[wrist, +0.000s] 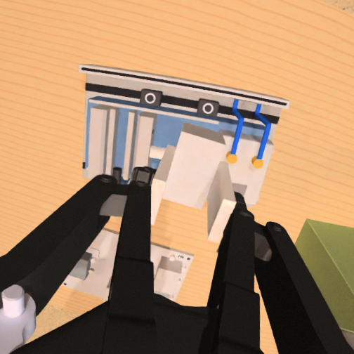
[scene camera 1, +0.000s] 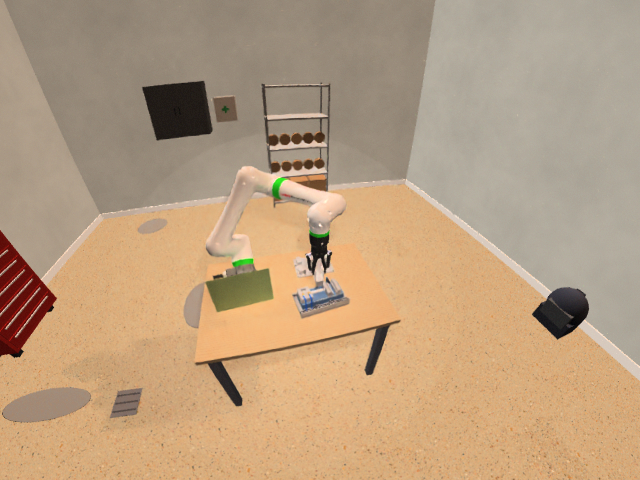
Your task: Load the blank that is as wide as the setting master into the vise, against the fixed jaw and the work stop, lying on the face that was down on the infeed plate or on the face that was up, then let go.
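Observation:
My gripper is shut on a pale grey blank, held between its two light pads. It points down over the vise. In the wrist view the blank overlaps the blue bed, between the pale upright jaw plates at left and the pale block with two blue hoses at right. Whether the blank touches the bed or the right block cannot be told. The infeed plate lies behind the vise, partly hidden by the fingers, with a darker grey block on it.
A green box-like panel stands on the table near the arm's base. A grey slotted rail runs along the vise's front edge. A shelf rack stands at the back wall.

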